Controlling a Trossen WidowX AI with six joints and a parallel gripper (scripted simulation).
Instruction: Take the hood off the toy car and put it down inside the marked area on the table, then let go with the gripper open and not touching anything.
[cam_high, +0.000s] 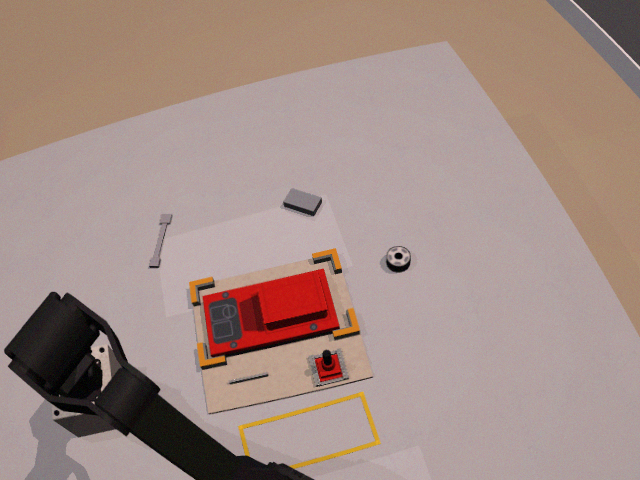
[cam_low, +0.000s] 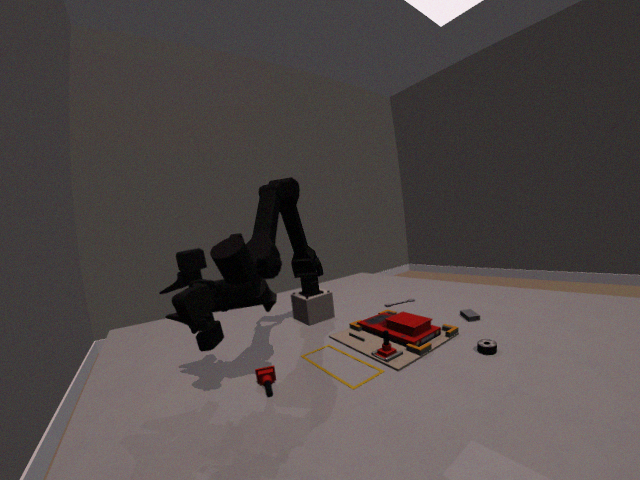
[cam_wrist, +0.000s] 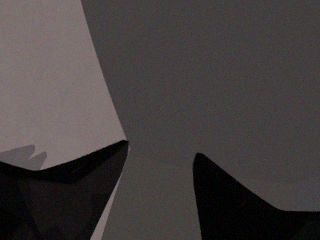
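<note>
My gripper tip is 530 mm to the right of the red hood, 140 mm above it and 100 mm short of it. The rest, counted from my gripper tip: black wheel (590 mm to the left, 280 mm ahead, 180 mm below); then thin grey tool (720 mm to the left, 180 mm below, 120 mm behind).
</note>
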